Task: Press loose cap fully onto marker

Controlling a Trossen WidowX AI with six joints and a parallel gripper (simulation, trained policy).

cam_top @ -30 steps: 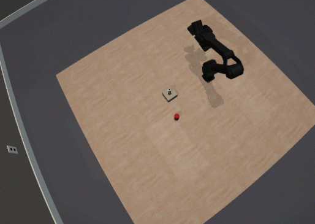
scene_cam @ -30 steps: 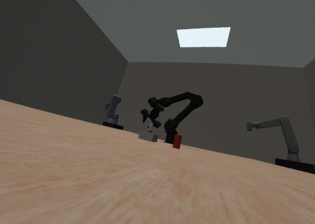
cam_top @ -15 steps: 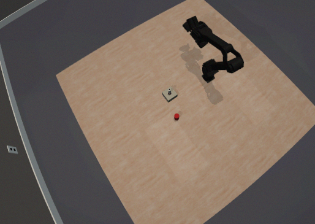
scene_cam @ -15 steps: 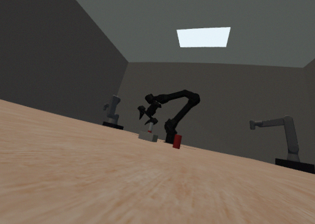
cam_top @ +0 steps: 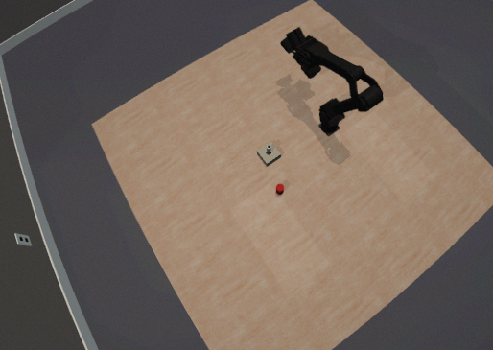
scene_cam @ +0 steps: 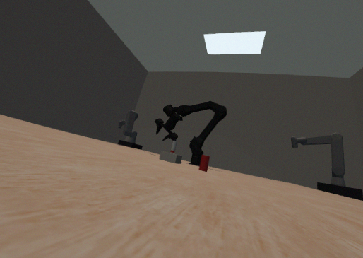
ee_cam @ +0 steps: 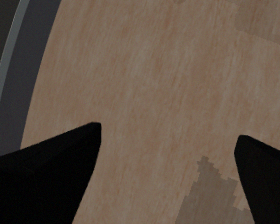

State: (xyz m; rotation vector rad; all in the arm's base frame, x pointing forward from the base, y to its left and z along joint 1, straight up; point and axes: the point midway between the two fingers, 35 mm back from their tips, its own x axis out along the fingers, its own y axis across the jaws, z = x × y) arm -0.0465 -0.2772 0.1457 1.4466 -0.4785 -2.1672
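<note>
My gripper tip is now 40 cm to the right of the red cap, 39 cm short of it and 9 cm above it. Also, from my gripper tip: grey holder block (33 cm ahead, 25 cm to the left, 10 cm below).
</note>
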